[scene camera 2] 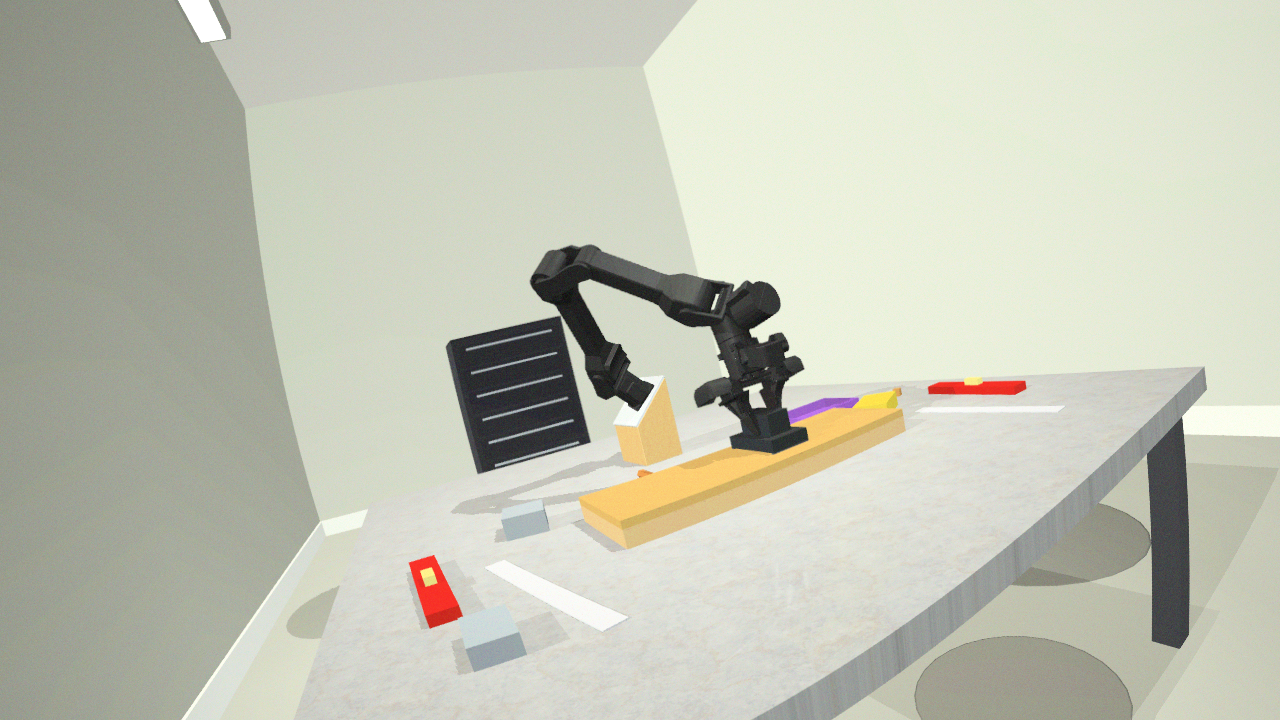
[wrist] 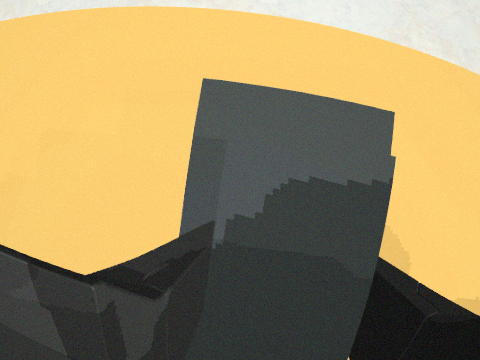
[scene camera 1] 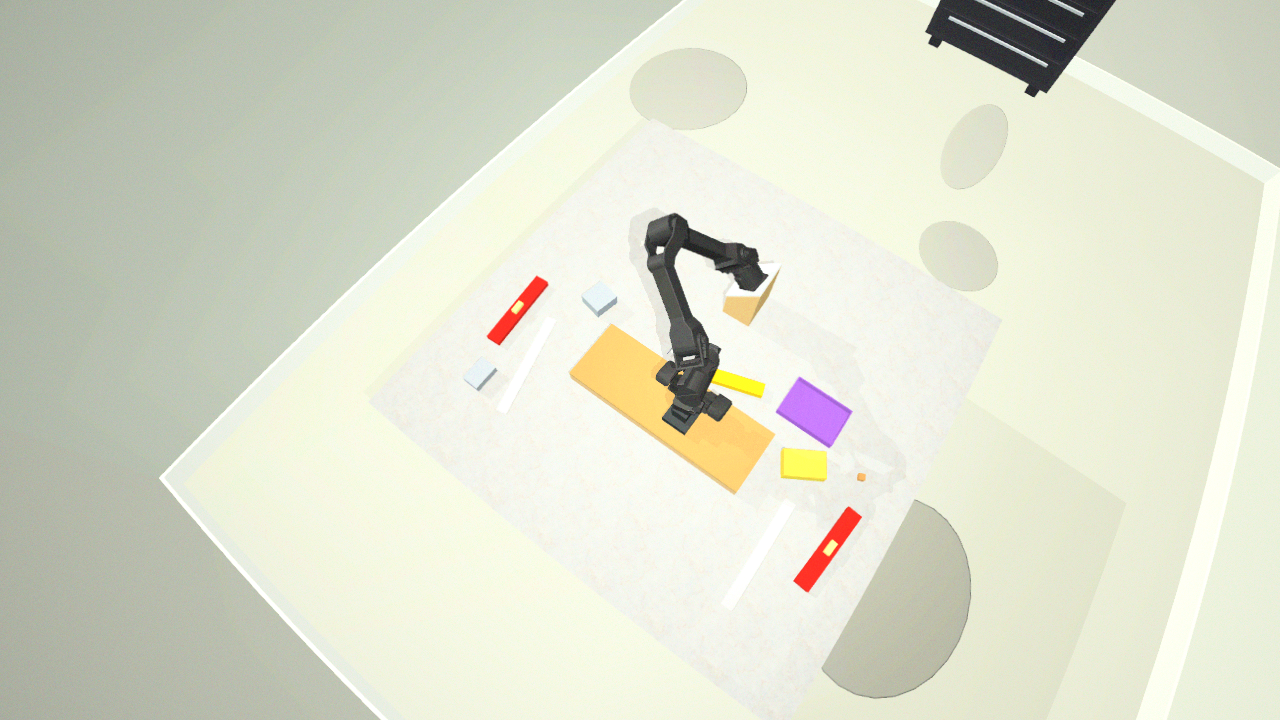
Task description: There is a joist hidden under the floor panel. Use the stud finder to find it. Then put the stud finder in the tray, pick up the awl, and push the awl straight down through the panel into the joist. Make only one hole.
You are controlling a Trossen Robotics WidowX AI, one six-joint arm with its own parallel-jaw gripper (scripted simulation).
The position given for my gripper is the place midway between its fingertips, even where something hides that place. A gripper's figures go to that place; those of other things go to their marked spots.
Labels:
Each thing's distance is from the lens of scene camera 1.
my gripper (scene camera 1: 685, 408): 142 cm
yellow bar (scene camera 1: 753, 388): 152 cm
yellow block (scene camera 1: 796, 464): 147 cm

